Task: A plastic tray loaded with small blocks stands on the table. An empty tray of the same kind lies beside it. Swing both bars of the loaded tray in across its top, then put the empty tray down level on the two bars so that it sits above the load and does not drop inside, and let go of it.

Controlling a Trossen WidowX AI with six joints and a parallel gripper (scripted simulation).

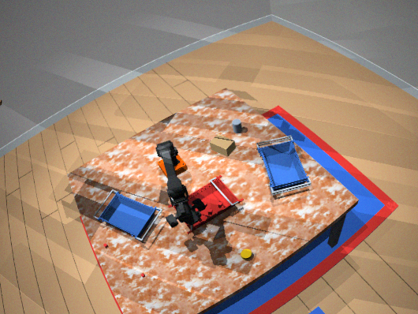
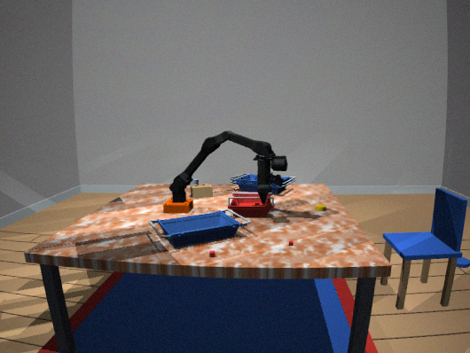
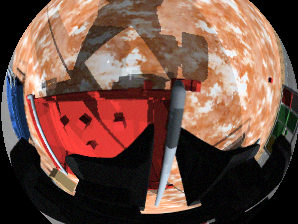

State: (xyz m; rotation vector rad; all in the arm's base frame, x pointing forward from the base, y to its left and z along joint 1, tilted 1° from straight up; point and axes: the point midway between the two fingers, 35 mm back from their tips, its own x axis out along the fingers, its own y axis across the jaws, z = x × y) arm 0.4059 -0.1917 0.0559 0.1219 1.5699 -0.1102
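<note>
Right now the blue tray is 29 cm behind my gripper tip, 21 cm to the right of it and 2 cm below it. From my gripper tip the other things lie so: tan box 30 cm behind, 47 cm to the left, 4 cm below; then grey cylinder 35 cm behind, 64 cm to the left, 3 cm below; then yellow disc 30 cm ahead, 8 cm to the left, 6 cm below.
</note>
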